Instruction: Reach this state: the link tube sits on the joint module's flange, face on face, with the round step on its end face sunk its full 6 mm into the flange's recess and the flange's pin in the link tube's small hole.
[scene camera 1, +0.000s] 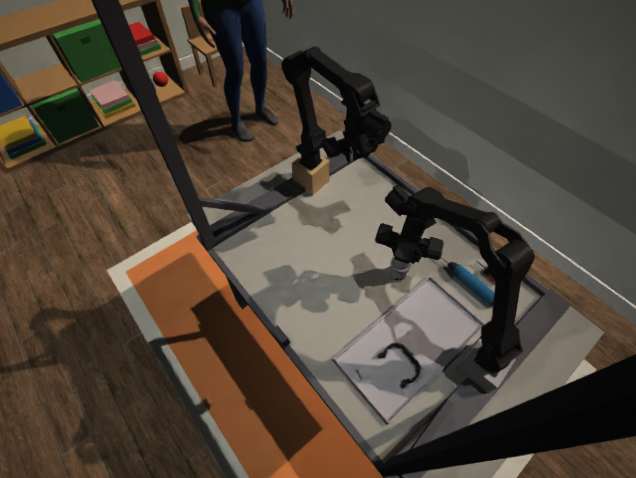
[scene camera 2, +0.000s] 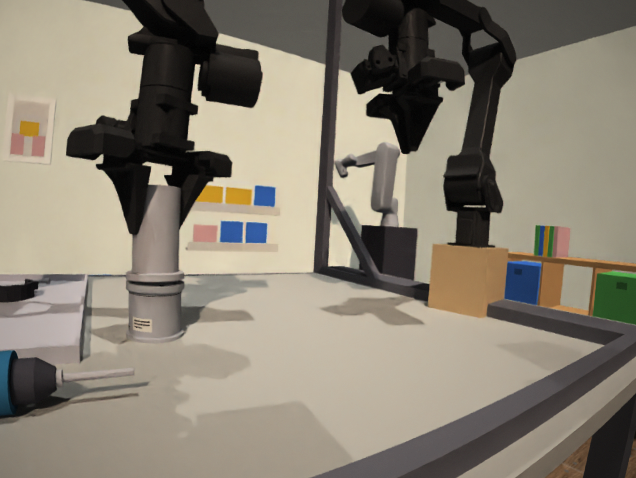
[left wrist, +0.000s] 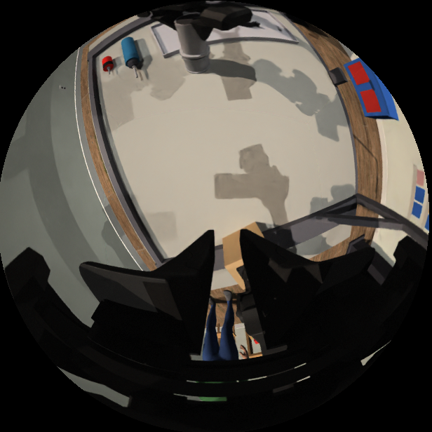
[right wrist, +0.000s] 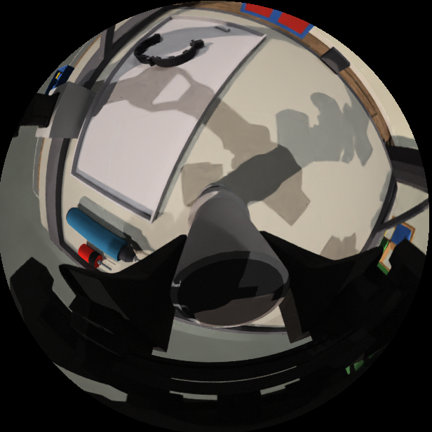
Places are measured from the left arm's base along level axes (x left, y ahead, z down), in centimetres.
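Where they show: left gripper, fingertip midpoint: (scene camera 1: 351, 160) (scene camera 2: 409, 152); right gripper, fingertip midpoint: (scene camera 2: 154, 234); left arm's base, origin of the base link: (scene camera 1: 310, 161) (scene camera 2: 471, 246); right arm's base, origin of the base link: (scene camera 1: 490, 360).
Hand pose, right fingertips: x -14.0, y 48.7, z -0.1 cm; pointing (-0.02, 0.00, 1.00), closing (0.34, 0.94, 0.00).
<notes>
Each offset is from my right fingertips to the top centre of the thing. "spot": to the spot under its first point.
The grey link tube @(dx +0.3, dy -0.1, dz -5.3 cm) (scene camera 1: 400, 265) (scene camera 2: 155, 251) (left wrist: 190, 37) (right wrist: 220, 220) stands almost upright on the grey joint module @(dx +0.5, dy -0.1, dz +4.8 cm) (scene camera 2: 163, 314) (left wrist: 196, 65). In scene camera 2 the tube's bottom ring lies close over the module's top ring, with a thin dark line between them. The step, recess, pin and small hole are hidden, so I cannot tell the seating depth. My right gripper (scene camera 2: 157, 227) (right wrist: 222, 238) is shut on the link tube's upper part. My left gripper (scene camera 2: 407, 151) (left wrist: 226, 235) is shut with a narrow empty gap, high above the table and far from the tube.
A blue tool @(spot: dx +10.3, dy +20.7, dz +7.7 cm) (scene camera 1: 471, 283) (scene camera 2: 6, 382) (left wrist: 129, 50) (right wrist: 95, 232) and a red tool (left wrist: 107, 63) (right wrist: 90, 255) lie near the module. A white tray @(dx -16.9, dy +15.7, dz +9.6 cm) (scene camera 1: 359, 336) (right wrist: 117, 145) beside it holds a black curved part @(spot: dx -22.1, dy +20.5, dz +9.3 cm) (scene camera 1: 417, 365) (right wrist: 172, 61). Dark frame bars edge the table.
</notes>
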